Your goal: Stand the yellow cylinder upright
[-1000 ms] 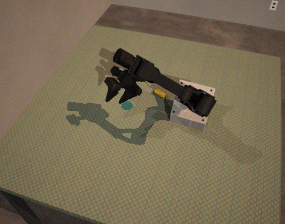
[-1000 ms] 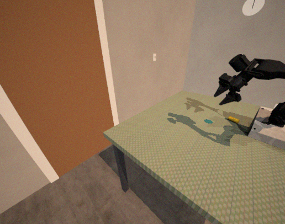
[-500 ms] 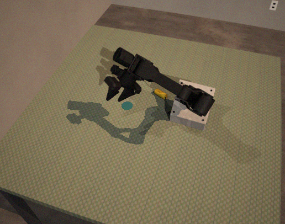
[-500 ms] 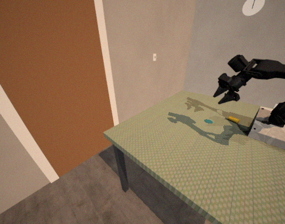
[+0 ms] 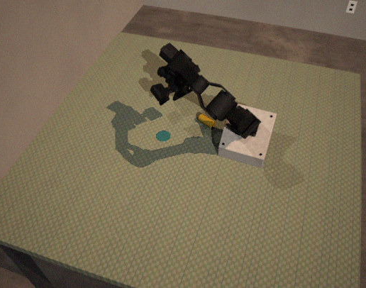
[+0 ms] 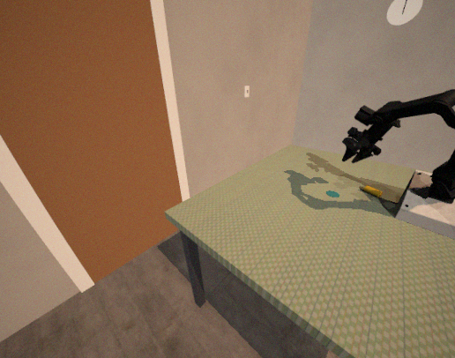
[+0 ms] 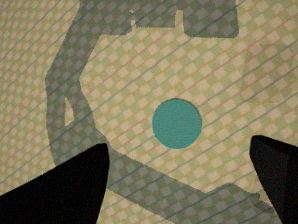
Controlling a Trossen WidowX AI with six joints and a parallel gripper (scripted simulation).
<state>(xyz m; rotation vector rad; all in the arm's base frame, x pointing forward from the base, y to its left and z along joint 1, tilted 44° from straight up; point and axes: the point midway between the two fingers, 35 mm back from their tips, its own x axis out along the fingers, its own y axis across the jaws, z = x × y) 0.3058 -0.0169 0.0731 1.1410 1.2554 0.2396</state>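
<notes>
The yellow tall cylinder lies 18 cm below my hand, 11 cm to the right of it and 11 cm behind it. Also, from my hand: cyan circle (20 cm below, 3 cm to the left, 3 cm ahead).
</notes>
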